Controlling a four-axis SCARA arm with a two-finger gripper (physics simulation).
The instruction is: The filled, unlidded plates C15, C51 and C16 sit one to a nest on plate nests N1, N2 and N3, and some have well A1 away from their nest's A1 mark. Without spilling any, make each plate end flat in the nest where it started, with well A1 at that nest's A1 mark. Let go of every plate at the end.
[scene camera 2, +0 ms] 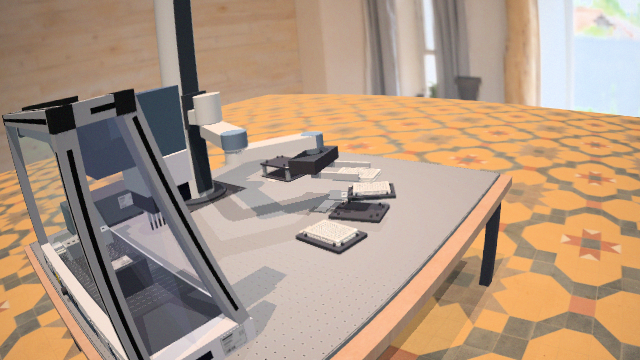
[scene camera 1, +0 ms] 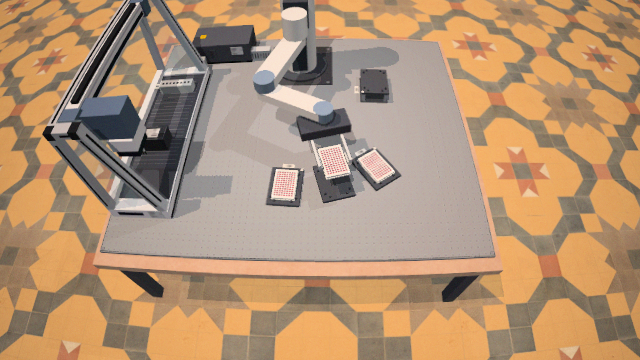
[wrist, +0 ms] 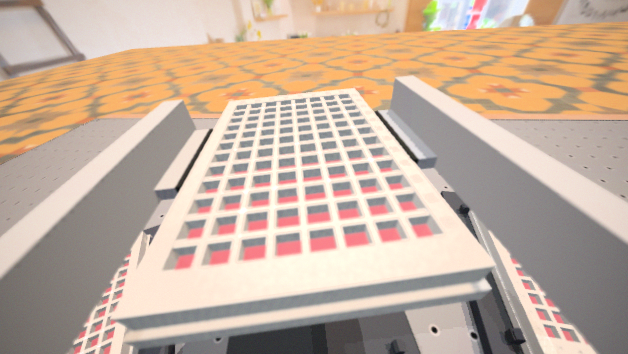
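Observation:
My gripper (scene camera 1: 334,159) (scene camera 2: 364,170) (wrist: 293,108) is shut on the long sides of a white plate (scene camera 1: 333,162) (scene camera 2: 357,174) (wrist: 300,182) with red-filled wells. The plate looks level, raised well above the bare black middle nest (scene camera 1: 343,191) (scene camera 2: 359,212). Its label does not show, and I cannot tell which corner is A1. In scene camera 1, a left plate (scene camera 1: 285,184) (scene camera 2: 331,232) (wrist: 547,312) sits in its nest (scene camera 1: 284,203), and a right plate (scene camera 1: 376,166) (scene camera 2: 371,188) (wrist: 111,307) sits in an angled nest (scene camera 1: 393,180). Their labels are unreadable.
A framed machine (scene camera 1: 82,170) (scene camera 2: 186,215) stands at the table's left in scene camera 1. A dark box (scene camera 1: 220,45) is at the back left. A raised black stand (scene camera 1: 374,82) (scene camera 2: 277,161) is at the back right. Small pale tags lie beside the nests.

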